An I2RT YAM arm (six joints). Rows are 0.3 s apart.
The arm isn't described. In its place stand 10 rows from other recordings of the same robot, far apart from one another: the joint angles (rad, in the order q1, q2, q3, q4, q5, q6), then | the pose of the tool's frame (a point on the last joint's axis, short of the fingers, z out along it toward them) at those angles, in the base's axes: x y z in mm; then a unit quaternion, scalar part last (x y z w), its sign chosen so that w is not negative.
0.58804, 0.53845, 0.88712, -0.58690, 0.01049, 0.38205 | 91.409, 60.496, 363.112, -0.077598, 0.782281, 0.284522, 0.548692
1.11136, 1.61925, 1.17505, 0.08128, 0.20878, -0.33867 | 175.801, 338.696, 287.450, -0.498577, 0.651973, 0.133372, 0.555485
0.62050, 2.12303, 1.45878, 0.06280, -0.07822, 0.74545 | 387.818, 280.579, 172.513, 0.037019, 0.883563, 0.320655, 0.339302
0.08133, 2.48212, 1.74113, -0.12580, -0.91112, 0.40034 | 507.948, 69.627, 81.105, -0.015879, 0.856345, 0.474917, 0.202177
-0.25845, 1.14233, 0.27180, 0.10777, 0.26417, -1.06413 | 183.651, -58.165, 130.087, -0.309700, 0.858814, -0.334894, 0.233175
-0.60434, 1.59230, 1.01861, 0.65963, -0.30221, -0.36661 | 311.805, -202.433, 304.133, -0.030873, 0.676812, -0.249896, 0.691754
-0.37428, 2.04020, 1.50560, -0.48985, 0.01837, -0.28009 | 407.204, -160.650, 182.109, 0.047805, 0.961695, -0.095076, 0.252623
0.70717, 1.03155, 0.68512, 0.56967, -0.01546, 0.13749 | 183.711, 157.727, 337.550, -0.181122, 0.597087, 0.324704, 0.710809
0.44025, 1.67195, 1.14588, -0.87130, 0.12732, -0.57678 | 280.125, 126.967, 197.344, -0.479256, 0.871106, -0.069126, 0.081905
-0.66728, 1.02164, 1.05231, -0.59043, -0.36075, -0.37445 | 177.584, -123.910, 349.190, 0.039628, 0.864194, -0.100928, 0.491336
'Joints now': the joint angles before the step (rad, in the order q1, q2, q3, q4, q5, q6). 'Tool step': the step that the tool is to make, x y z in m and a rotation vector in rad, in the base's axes. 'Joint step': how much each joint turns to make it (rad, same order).
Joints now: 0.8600 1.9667 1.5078 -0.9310 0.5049 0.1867
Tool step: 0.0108 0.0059 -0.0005 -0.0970 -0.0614 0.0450
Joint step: -0.0034 0.0438 0.0527 -0.0002 0.0991 -0.0797
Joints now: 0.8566 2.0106 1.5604 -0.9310 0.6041 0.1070
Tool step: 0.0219 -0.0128 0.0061 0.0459 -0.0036 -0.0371
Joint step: -0.0641 0.0017 0.0253 0.0261 -0.0336 -0.0244
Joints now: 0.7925 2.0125 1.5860 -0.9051 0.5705 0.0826
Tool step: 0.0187 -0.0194 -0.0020 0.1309 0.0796 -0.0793
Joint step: -0.0775 -0.0002 0.0002 0.0104 -0.1450 0.0434
